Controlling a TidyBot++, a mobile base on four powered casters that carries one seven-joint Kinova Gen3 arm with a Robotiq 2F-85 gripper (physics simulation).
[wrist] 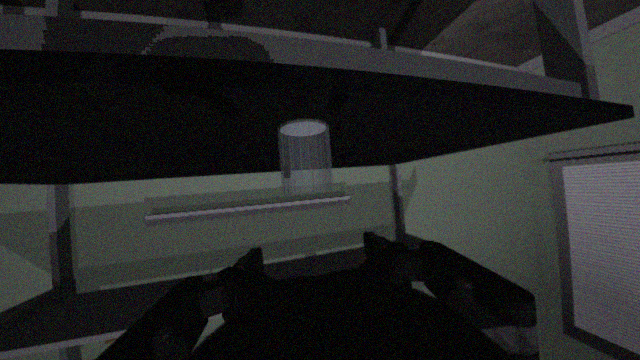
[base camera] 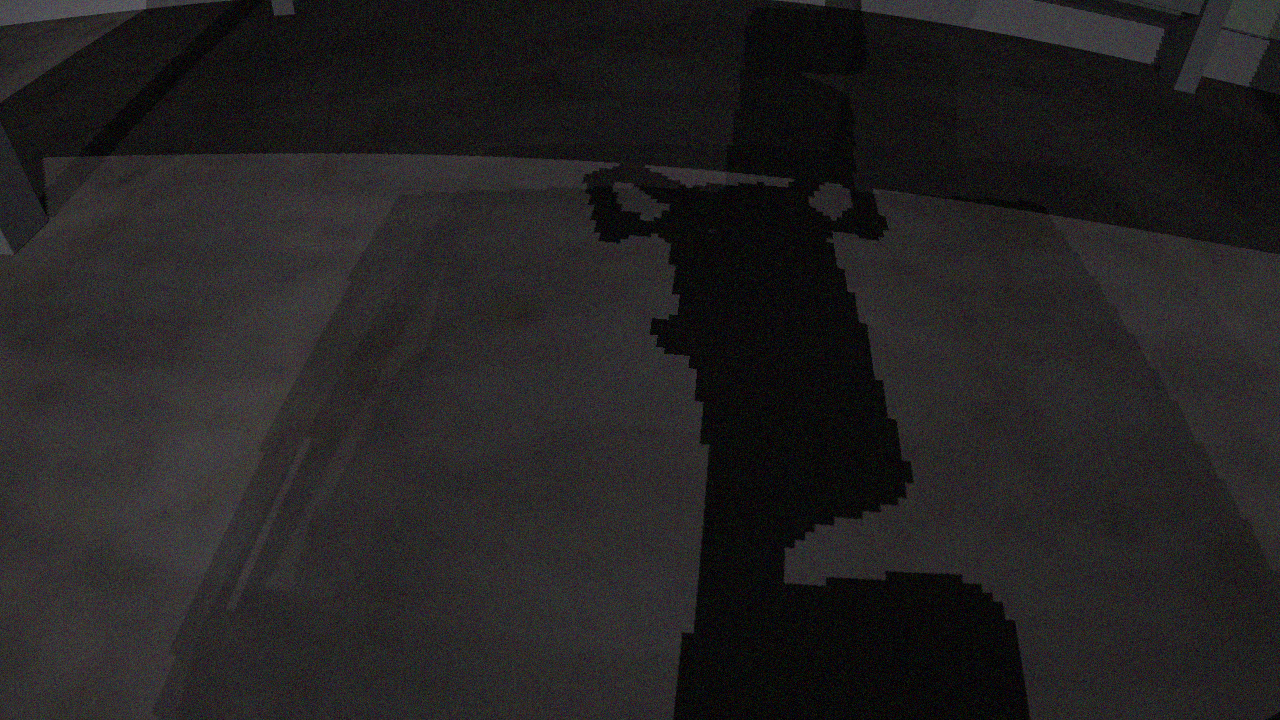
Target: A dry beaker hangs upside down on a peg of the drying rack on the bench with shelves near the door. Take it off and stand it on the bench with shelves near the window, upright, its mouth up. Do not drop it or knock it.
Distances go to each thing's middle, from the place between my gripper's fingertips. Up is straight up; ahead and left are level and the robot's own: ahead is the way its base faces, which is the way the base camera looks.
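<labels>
Clear glass beaker (wrist: pixel 304 144): 90 mm below my hand, 100 mm ahead of it.
</labels>
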